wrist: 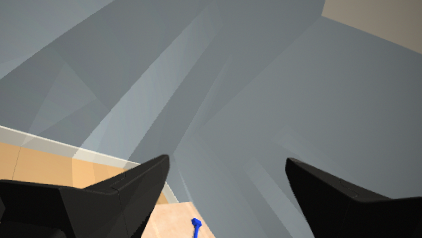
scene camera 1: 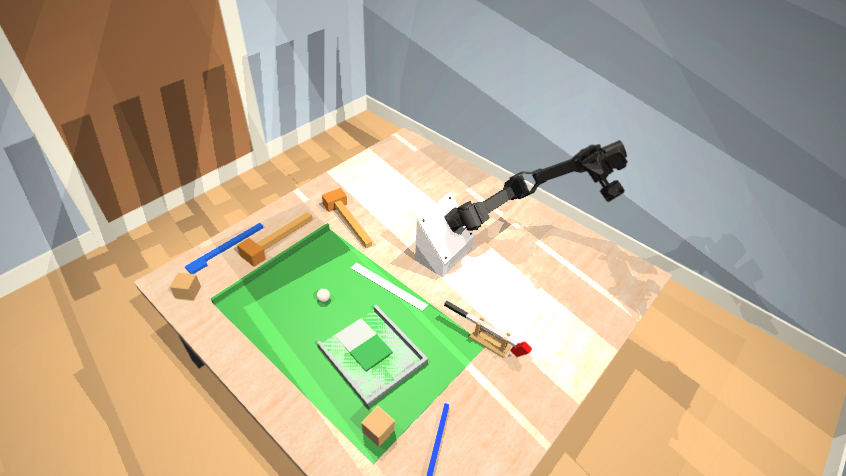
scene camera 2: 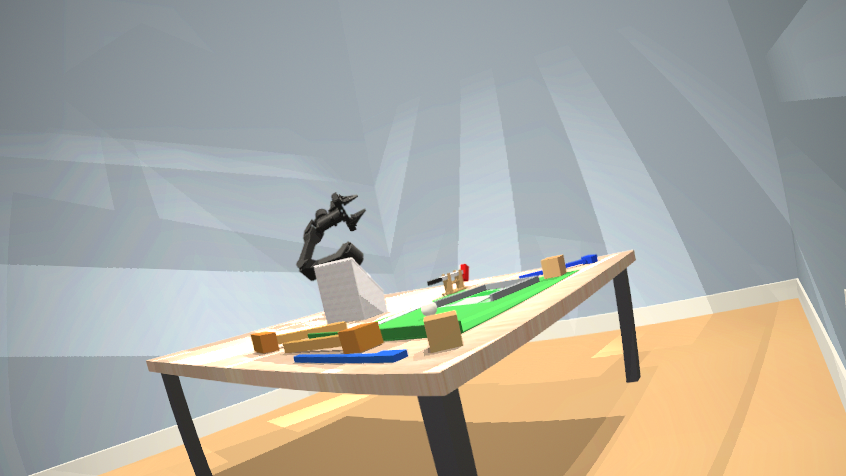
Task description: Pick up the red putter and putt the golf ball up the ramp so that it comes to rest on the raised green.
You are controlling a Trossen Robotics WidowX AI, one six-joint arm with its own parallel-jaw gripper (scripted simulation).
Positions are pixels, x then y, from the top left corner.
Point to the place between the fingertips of my gripper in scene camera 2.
361,202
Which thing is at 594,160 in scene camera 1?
My gripper.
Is my gripper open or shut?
Open.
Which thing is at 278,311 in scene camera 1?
A green mat.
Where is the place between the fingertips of my gripper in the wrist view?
227,162
